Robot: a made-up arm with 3 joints. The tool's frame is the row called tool.
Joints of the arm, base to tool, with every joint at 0 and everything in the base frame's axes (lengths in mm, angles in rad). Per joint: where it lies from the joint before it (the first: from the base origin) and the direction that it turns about. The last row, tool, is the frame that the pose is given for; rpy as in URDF.
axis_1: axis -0.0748 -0.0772 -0.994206 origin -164 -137 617
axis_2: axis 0.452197 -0.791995 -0.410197 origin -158 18 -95
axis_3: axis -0.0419 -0.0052 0.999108 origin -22 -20 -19
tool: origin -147 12 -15 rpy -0.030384 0.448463 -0.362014
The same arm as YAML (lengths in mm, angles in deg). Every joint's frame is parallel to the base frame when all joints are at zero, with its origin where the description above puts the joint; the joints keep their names.
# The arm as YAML. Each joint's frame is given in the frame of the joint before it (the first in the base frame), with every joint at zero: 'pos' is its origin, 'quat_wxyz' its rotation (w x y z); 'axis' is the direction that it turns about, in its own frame. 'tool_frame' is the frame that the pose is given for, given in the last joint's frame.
length_unit: mm
angle_unit: deg
joints:
  - joint: axis_1
    pos: [-164.0, -137.0, 617.0]
    quat_wxyz: [1.0, 0.0, 0.0, 0.0]
    axis: [-0.0748, -0.0772, -0.994206]
  - joint: axis_2
    pos: [-158.0, 18.0, -95.0]
    quat_wxyz: [1.0, 0.0, 0.0, 0.0]
    axis: [0.452197, -0.791995, -0.410197]
  - joint: axis_3
    pos: [-22.0, -20.0, -19.0]
    quat_wxyz: [1.0, 0.0, 0.0, 0.0]
    axis: [-0.0419, -0.0052, 0.999108]
tool_frame:
  pos: [-147.0, 12.0, -15.0]
  quat_wxyz: [0.959535, 0.025455, 0.221366, -0.17217]

